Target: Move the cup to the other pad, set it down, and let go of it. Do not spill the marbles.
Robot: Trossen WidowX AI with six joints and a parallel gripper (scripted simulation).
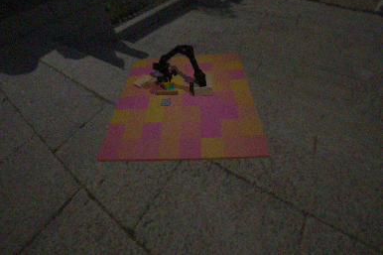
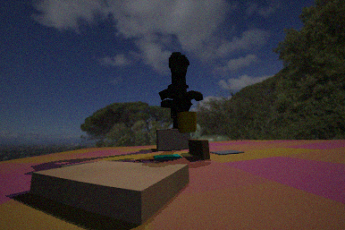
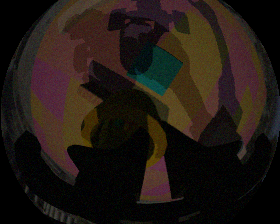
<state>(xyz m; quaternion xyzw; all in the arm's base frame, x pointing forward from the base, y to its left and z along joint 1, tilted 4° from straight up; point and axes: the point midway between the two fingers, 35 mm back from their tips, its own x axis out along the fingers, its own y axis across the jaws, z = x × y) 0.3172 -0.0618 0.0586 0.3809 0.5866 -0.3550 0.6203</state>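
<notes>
The teal pad lies 120 mm below my gripper tip, 60 mm to the right of it and 20 mm ahead of it. From my gripper tip the other things lie so: yellow cup (20 mm ahead, 10 mm to the left).
</notes>
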